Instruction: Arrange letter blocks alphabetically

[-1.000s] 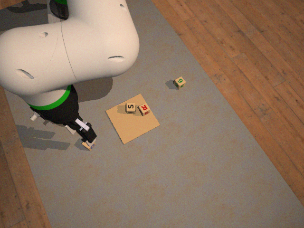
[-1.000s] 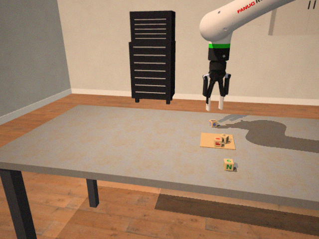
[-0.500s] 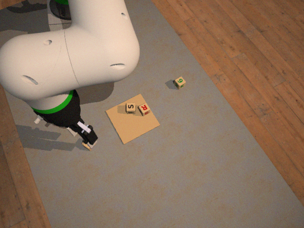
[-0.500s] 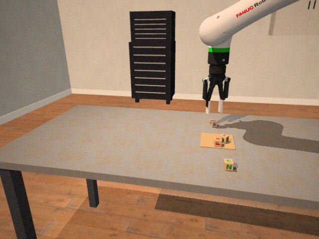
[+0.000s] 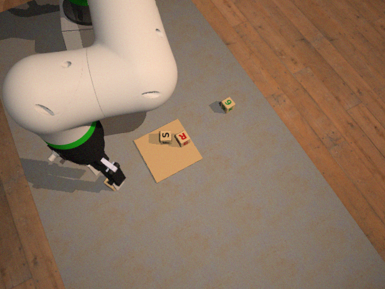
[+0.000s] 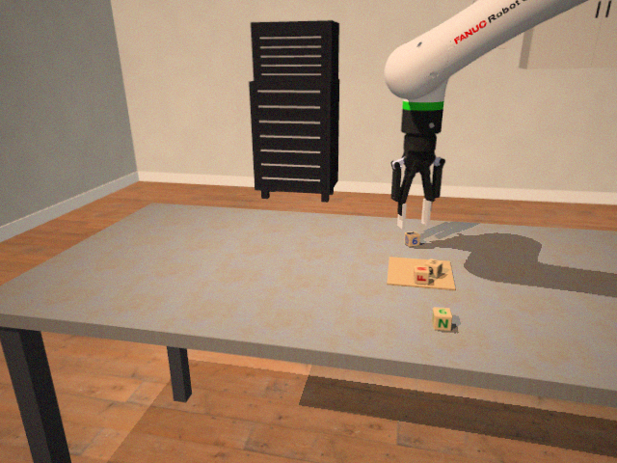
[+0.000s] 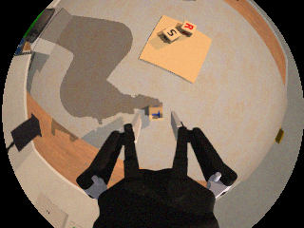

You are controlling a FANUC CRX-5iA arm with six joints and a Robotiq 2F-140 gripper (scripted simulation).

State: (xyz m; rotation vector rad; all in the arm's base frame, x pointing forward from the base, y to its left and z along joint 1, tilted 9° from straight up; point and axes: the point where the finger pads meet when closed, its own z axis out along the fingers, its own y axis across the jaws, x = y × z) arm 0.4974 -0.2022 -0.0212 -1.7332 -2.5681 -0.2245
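The tan mat lies 170 mm to the left of my hand and 80 mm below it. Round my hand: S block: 30 mm behind, 180 mm to the left, 60 mm below; then green-marked block: 20 mm behind, 390 mm to the left, 70 mm below.
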